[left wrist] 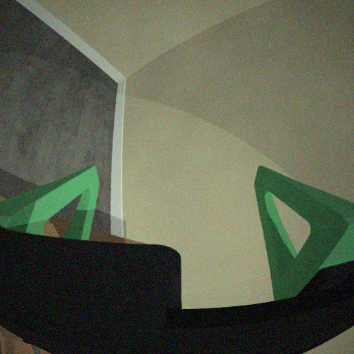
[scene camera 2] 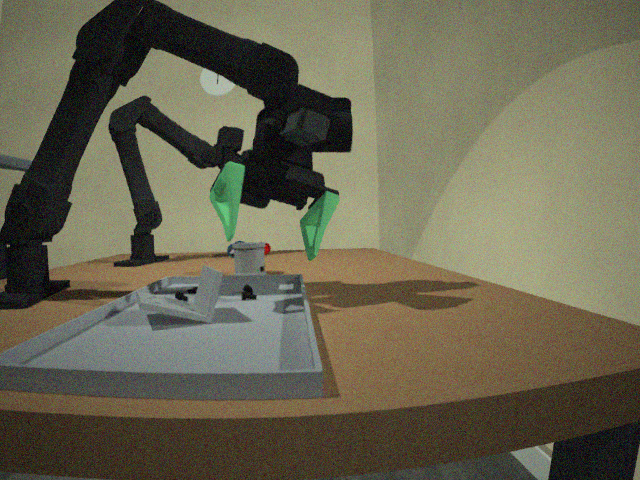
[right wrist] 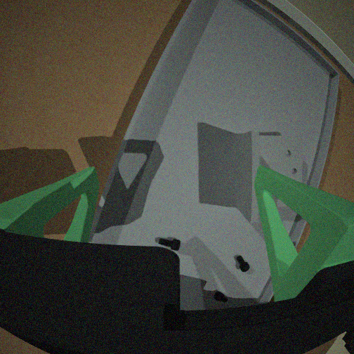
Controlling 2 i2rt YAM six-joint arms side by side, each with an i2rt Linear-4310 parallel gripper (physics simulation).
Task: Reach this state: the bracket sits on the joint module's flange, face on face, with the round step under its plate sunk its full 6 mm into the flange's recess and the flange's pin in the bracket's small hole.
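Frame: origin at the left arm's base, x up, y ahead, z left, level; millimetres.
Seen in the pictures: right gripper, between the fingertips: (scene camera 2: 273,249); left arm's base, origin of its link: (scene camera 2: 143,262); right arm's base, origin of its link: (scene camera 2: 29,296).
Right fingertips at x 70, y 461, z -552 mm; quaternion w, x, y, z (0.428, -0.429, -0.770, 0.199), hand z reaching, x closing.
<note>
Offsets run from my right fingertips to a thing's top centre.
The light grey bracket (scene camera 2: 208,295) (right wrist: 275,150) lies in the tray, one plate low and slanted, the other standing up steeply; small holes show in it in the right wrist view. The joint module @(dx -6, dy -106, dz +320 mm) (scene camera 2: 250,259), a pale cylinder, stands upright on the table behind the tray; its flange's recess and pin cannot be made out. The bracket is apart from it. My right gripper (scene camera 2: 270,250) (right wrist: 176,175) is open and empty, above the tray's far part, its fingers wide apart. My left gripper (left wrist: 176,174) is open and empty, facing the wall; it is hidden in the scene view.
The grey tray @(dx -54, dy -73, dz -21 mm) (scene camera 2: 155,384) (right wrist: 332,115) has low raised walls. Small black pieces @(dx -55, dy -53, dz +97 mm) (scene camera 2: 248,292) (right wrist: 242,263) lie in it near the bracket. A red part @(dx -36, dy -170, dz +761 mm) (scene camera 2: 267,249) and a blue part show beside the joint module. The left arm (scene camera 2: 129,124) stands farther back.
</note>
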